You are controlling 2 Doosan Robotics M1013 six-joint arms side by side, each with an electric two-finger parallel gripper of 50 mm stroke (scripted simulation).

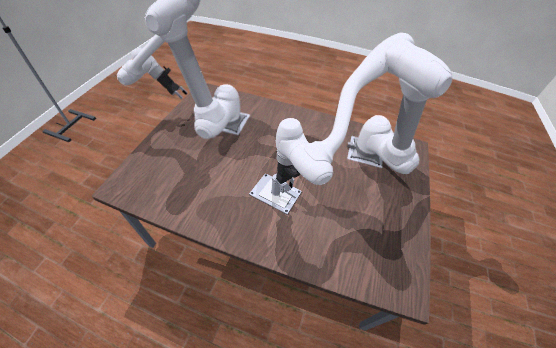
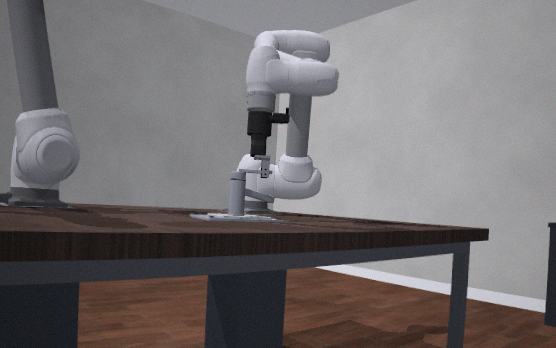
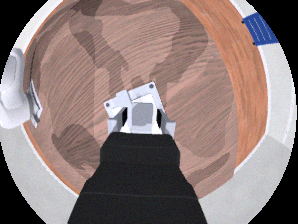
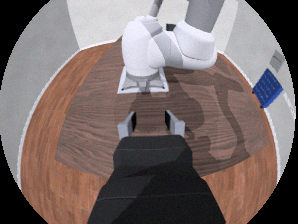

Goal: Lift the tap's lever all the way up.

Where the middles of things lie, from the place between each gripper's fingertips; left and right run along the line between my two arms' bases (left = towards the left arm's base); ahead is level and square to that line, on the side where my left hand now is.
Now: the tap [image 3: 123, 97] 30 mm behind my left hand [image 2: 264, 177], 40 mm to the right of it and 40 mm below it.
My right gripper is now 820 mm to the right of the tap, 500 mm short of it and 50 mm above it.
